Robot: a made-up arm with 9 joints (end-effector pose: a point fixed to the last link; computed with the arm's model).
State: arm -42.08 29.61 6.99 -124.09 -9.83 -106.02 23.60 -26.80 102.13
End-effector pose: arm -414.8 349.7 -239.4 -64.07 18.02 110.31
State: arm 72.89 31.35 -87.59 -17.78 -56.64 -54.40 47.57 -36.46 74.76
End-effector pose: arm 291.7 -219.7 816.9 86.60 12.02 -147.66
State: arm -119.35 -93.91 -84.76 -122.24 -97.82 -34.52 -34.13 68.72 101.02
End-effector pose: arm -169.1 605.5 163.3 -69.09 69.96 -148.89
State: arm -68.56 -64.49 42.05 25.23 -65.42 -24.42 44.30 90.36 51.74
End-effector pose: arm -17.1 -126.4 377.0 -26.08 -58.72 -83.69
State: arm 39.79 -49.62 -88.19 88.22 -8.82 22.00 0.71 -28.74 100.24
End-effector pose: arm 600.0 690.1 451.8 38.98 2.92 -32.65
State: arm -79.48 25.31 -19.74 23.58 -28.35 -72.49 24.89 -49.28 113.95
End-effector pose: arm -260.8 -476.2 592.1 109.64 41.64 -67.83
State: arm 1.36 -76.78 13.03 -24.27 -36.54 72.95 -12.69 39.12 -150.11
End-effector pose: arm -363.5 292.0 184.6 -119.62 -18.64 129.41
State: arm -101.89 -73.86 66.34 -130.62 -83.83 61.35 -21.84 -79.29 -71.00
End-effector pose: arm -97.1 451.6 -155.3 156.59 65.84 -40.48
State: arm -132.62 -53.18 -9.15 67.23 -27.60 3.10 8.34 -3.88 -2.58
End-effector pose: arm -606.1 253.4 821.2 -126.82 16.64 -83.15
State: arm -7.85 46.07 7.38 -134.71 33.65 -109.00 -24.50 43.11 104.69
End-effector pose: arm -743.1 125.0 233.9 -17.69 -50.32 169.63
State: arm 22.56 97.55 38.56 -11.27 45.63 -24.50 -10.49 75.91 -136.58
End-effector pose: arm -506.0 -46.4 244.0 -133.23 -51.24 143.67
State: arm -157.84 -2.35 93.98 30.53 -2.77 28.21 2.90 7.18 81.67
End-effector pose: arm 286.5 594.2 403.8 90.85 41.45 -31.11
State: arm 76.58 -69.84 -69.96 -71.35 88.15 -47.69 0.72 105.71 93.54
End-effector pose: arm 574.7 360.2 249.8 -38.61 -75.79 -22.06
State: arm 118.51 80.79 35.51 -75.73 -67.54 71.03 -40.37 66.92 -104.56
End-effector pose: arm -234.6 198.1 162.4 112.43 -22.92 -60.48
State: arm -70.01 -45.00 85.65 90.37 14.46 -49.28 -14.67 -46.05 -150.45
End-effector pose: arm -581.2 921.3 257.2 -54.01 40.13 84.91
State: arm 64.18 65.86 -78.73 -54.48 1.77 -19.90 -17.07 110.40 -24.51
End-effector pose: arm -41.6 426.8 962.1 167.22 32.44 39.40
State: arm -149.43 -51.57 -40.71 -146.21 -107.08 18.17 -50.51 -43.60 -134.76
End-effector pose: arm -473.5 510.7 471.2 104.56 -49.89 154.84
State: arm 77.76 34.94 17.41 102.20 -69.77 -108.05 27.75 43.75 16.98
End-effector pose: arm 153.0 229.3 -400.0 -13.65 -10.00 -4.88
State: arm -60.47 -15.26 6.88 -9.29 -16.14 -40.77 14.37 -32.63 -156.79
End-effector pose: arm 69.6 -212.2 394.3 39.99 69.83 -13.30
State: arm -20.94 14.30 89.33 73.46 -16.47 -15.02 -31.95 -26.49 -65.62
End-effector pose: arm 228.1 603.5 226.5 34.71 64.80 128.57
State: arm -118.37 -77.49 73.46 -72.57 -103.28 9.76 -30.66 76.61 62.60
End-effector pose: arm -304.6 544.4 -57.1 -38.95 -61.96 116.27
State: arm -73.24 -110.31 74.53 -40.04 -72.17 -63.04 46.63 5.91 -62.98
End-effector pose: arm -283.9 -204.4 560.8 -176.12 -6.80 151.94
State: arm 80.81 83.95 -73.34 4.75 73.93 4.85 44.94 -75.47 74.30
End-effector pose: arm 383.6 -386.0 583.3 48.67 -45.06 -150.60
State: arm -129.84 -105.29 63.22 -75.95 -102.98 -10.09 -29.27 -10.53 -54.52
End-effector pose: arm -350.3 241.3 -243.0 103.59 19.98 26.60
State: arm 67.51 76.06 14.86 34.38 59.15 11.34 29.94 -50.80 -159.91
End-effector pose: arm -300.8 -150.4 33.4 -132.42 8.64 150.70
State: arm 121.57 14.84 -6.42 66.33 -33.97 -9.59 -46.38 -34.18 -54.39
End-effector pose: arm -161.8 -114.0 -268.4 97.12 -17.89 -94.84
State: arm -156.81 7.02 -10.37 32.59 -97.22 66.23 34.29 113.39 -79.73
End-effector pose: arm -93.4 262.4 509.4 -82.06 34.64 53.68
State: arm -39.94 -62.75 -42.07 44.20 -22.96 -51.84 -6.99 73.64 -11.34
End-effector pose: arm -309.4 577.0 1099.3 -133.70 15.06 -160.23
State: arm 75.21 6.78 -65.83 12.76 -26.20 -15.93 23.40 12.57 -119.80
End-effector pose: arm 391.1 -153.0 430.8 -115.44 -18.04 -167.06
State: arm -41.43 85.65 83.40 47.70 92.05 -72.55 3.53 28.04 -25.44
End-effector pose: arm -320.7 79.5 958.8 -114.85 14.05 -87.93
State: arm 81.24 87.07 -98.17 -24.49 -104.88 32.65 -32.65 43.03 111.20
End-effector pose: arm 84.3 -156.1 520.3 -169.98 59.58 -52.47
